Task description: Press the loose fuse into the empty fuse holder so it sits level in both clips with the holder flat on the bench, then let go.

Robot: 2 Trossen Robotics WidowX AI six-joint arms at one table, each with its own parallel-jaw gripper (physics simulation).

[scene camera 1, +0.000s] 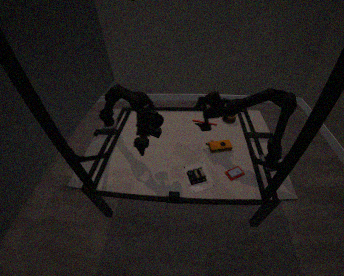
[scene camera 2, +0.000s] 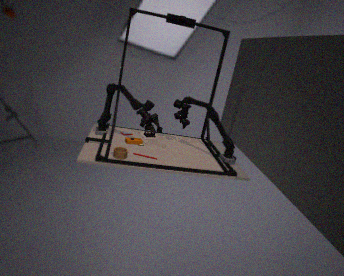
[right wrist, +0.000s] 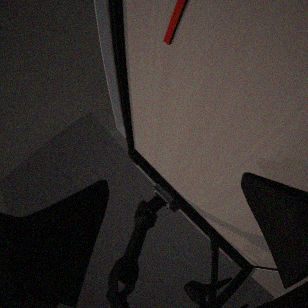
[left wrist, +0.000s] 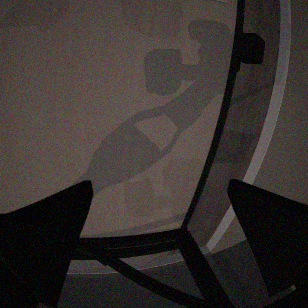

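Seen in the pictures: left gripper, fingertip midpoint: [scene camera 1: 143, 150] [scene camera 2: 181, 125] [right wrist: 239, 291] [left wrist: 161, 187]; right gripper, fingertip midpoint: [scene camera 1: 194, 115] [scene camera 2: 157, 130] [right wrist: 177, 184]; left arm's base, origin of the base link: [scene camera 1: 109, 123] [scene camera 2: 227, 156] [right wrist: 160, 198]; right arm's base, origin of the base link: [scene camera 1: 271, 160] [scene camera 2: 101, 129].
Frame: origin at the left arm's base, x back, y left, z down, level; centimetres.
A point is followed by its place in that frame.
Observation:
The black fuse holder [scene camera 1: 196, 175] {x -54.3, y -47.1, z 1.9 cm} [scene camera 2: 149, 134] {x -54.5, y -46.9, z 3.6 cm} sits on a pale plate [scene camera 1: 202, 186] {x -56.7, y -52.1, z 4.6 cm} near the front of the bench in scene camera 1. It shows pale fuse-like pieces; the empty position and clips are too small to tell. A small pale piece [scene camera 1: 207, 144] {x -64.8, y -24.2, z 4.0 cm} [scene camera 2: 142, 144] {x -65.9, y -21.8, z 3.5 cm} lies by the yellow box; I cannot tell if it is the loose fuse. My left gripper [scene camera 1: 141, 151] {x -29.2, y -38.2, z -10.3 cm} [scene camera 2: 185, 125] {x -29.2, y -38.2, z -10.3 cm} [left wrist: 161, 187] {x -29.2, y -38.2, z -10.3 cm} is open and empty above the bench, left of the holder in scene camera 1. My right gripper [scene camera 1: 204, 127] [scene camera 2: 159, 130] {x -57.9, y -15.1, z -11.5 cm} [right wrist: 177, 184] {x -57.9, y -15.1, z -11.5 cm} is open and empty, raised, apart from the holder.
A yellow box [scene camera 1: 220, 146] {x -71.5, y -28.9, z 1.8 cm} [scene camera 2: 133, 141] {x -72.9, y -24.1, z 2.4 cm} lies behind the holder in scene camera 1. A red-framed card [scene camera 1: 234, 173] {x -74.5, y -47.3, z 3.4 cm} lies to its right. A red stick [scene camera 1: 212, 123] {x -72.6, y -4.6, z 4.0 cm} [scene camera 2: 145, 156] {x -67.4, y -1.8, z 4.4 cm} [right wrist: 174, 22] {x -63.2, y -0.9, z 4.2 cm} and a brown round container [scene camera 1: 229, 119] {x -84.4, y -5.1, z 1.2 cm} [scene camera 2: 120, 153] {x -86.6, y 4.1, z 0.5 cm} are at the back. A black frame edges the bench.

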